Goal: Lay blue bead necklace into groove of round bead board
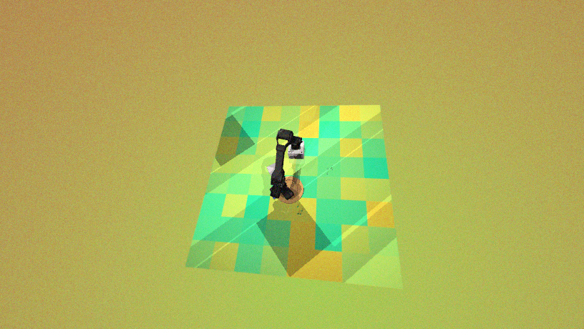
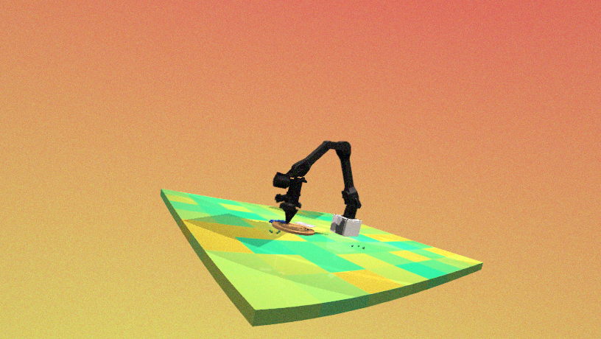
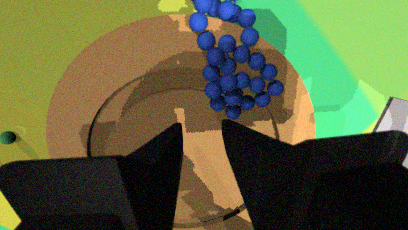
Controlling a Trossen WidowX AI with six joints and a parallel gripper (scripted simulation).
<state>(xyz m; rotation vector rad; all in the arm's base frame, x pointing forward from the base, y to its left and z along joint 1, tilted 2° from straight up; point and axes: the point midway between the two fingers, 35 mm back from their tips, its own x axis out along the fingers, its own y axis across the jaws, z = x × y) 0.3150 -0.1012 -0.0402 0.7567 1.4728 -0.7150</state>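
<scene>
Now: gripper tip 1 cm past the round bead board, 4 cm to the right of it and 1 cm above it. Round my gripper tip: flat grey piece (19 cm behind, 7 cm to the right, 2 cm below).
</scene>
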